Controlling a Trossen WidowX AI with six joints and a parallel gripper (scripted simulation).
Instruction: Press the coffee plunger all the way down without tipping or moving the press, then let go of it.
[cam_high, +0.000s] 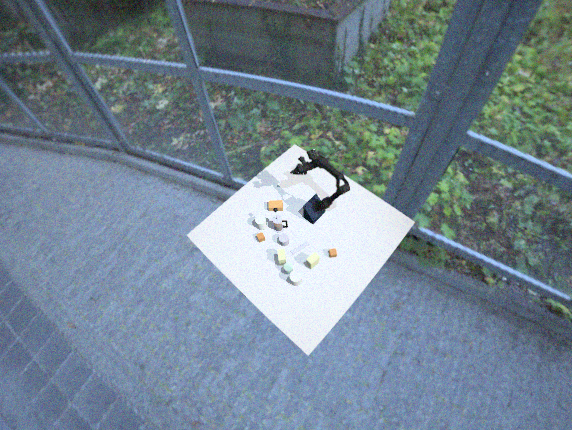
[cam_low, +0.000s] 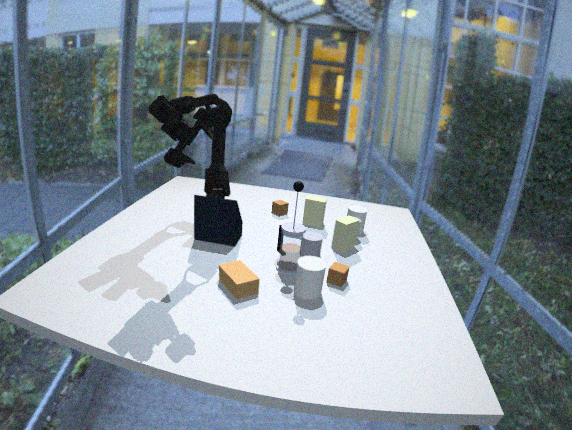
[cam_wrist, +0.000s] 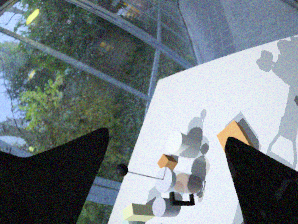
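My gripper tip is 25 cm short of the coffee press, 22 cm above it and 8 cm to the right of it. From my gripper tip the other things lie so: orange block (33 cm below, 13 cm ahead, 7 cm to the right); grey cylinder (33 cm ahead, 32 cm below, 18 cm to the left).
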